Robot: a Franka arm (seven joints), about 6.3 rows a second.
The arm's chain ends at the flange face. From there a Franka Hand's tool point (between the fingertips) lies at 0.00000 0.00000 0.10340 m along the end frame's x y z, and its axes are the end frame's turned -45 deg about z.
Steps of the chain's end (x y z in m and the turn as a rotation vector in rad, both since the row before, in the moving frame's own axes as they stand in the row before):
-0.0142 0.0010 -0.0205 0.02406 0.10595 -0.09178
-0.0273 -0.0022 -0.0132 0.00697 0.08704 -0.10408
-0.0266 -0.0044 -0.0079 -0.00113 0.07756 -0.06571
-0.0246 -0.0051 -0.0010 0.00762 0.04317 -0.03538
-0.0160 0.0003 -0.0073 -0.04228 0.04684 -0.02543
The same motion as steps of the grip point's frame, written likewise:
-0.0010 -0.0038 -0.0211 -0.05790 0.09193 -0.09178
-0.0106 -0.0154 -0.0136 -0.05662 0.06648 -0.10408
-0.0099 -0.0164 -0.0082 -0.05564 0.05404 -0.06571
-0.0100 -0.0185 -0.0011 -0.02514 0.03591 -0.03538
-0.0111 -0.0046 -0.0075 -0.06302 0.00322 -0.02543

